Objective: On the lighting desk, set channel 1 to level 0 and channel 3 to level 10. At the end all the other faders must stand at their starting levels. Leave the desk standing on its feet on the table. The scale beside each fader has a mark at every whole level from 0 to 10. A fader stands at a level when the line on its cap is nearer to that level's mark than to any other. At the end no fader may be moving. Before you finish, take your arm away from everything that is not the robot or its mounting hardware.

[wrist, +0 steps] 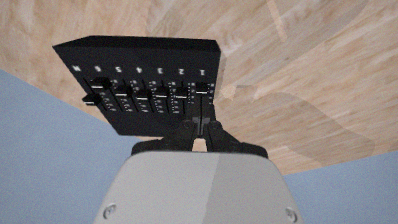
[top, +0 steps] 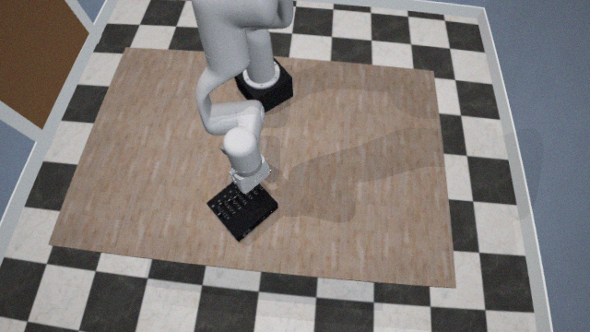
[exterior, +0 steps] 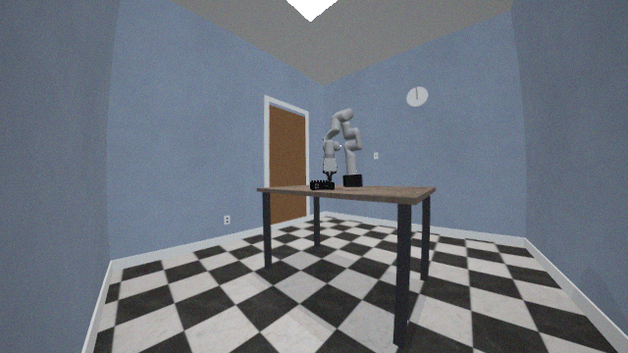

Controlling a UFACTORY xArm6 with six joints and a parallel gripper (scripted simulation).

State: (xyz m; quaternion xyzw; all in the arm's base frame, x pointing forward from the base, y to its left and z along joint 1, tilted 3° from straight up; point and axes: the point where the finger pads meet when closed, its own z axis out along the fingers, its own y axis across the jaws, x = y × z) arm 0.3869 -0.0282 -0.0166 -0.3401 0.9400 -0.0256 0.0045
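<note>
Right now my hand is 2 cm past the channel 1 fader cap, 1 cm to the left of it and 1 cm above it. From my hand the other things lie so: channel 3 cap 4 cm to the right, 2 cm ahead, 1 cm below; channel 2 cap 3 cm to the right, 1 cm below.
</note>
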